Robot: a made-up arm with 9 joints. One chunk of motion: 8 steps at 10 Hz.
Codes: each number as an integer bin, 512 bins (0 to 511) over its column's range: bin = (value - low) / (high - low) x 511, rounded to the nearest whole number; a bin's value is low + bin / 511 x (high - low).
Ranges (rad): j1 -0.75..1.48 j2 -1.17..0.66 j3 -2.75..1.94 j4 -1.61..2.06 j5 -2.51..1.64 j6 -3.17..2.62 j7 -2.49..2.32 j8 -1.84..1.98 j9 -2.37..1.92
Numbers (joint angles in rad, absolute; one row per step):
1: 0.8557 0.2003 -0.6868 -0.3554 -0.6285 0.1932 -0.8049 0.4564 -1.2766
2: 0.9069 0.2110 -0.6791 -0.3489 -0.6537 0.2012 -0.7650 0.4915 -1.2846
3: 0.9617 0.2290 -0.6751 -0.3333 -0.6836 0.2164 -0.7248 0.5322 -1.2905
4: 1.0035 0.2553 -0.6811 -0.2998 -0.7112 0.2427 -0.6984 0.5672 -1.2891
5: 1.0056 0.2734 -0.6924 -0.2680 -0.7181 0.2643 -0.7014 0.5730 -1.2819
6: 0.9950 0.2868 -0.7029 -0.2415 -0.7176 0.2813 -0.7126 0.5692 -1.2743
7: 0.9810 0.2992 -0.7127 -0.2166 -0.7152 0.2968 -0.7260 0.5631 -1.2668
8: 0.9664 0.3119 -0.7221 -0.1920 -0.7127 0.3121 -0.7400 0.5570 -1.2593
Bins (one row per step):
1: 368 383 225 175 232 297 179 307 130
2: 380 386 226 176 229 298 183 312 129
3: 392 391 226 178 225 299 188 317 129
4: 402 398 225 182 221 301 190 322 129
5: 402 403 224 187 221 303 190 323 130
6: 400 407 223 191 221 305 189 322 131
7: 397 410 222 194 221 306 187 321 131
8: 393 414 221 197 221 307 186 321 132

